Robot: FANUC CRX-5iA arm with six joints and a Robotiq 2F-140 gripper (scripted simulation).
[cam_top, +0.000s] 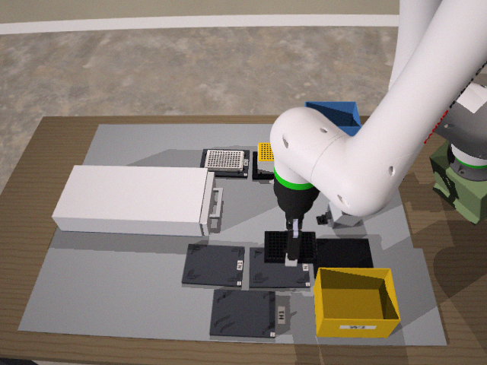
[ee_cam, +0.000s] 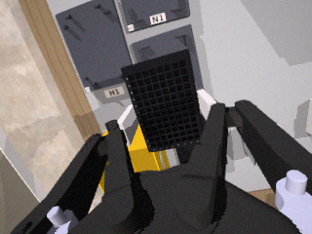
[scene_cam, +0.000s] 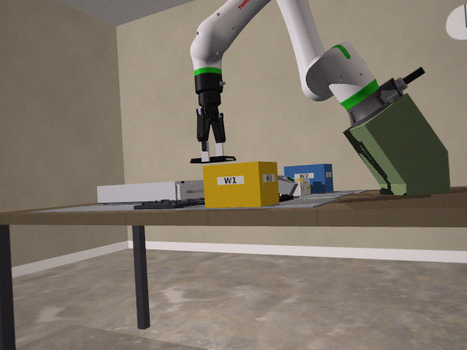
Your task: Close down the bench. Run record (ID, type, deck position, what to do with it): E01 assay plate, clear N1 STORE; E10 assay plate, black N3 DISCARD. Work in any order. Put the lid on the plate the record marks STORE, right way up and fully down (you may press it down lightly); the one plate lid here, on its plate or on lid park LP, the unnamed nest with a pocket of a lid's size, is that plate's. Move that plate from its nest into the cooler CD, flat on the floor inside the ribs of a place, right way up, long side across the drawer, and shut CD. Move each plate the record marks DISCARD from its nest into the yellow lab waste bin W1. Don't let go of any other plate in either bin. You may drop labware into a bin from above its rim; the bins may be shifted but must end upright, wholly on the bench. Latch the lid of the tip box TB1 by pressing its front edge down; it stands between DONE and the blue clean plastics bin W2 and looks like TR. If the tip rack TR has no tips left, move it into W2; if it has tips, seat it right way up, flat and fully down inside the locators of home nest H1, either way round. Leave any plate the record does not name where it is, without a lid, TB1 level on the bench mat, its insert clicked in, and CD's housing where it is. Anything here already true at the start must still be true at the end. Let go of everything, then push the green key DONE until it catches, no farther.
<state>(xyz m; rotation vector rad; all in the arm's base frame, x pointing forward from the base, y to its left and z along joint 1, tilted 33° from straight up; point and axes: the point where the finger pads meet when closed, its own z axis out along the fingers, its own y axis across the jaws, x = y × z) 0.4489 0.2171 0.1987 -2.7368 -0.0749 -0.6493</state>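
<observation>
The tip rack TR is 390 mm to the right of my hand, 110 mm below it and 70 mm ahead of it. Also, from my hand: black plate: 20 mm below; black lid park: 160 mm below, 150 mm behind, 70 mm to the right; nest N3: 160 mm below, 30 mm ahead, 10 mm to the right.
</observation>
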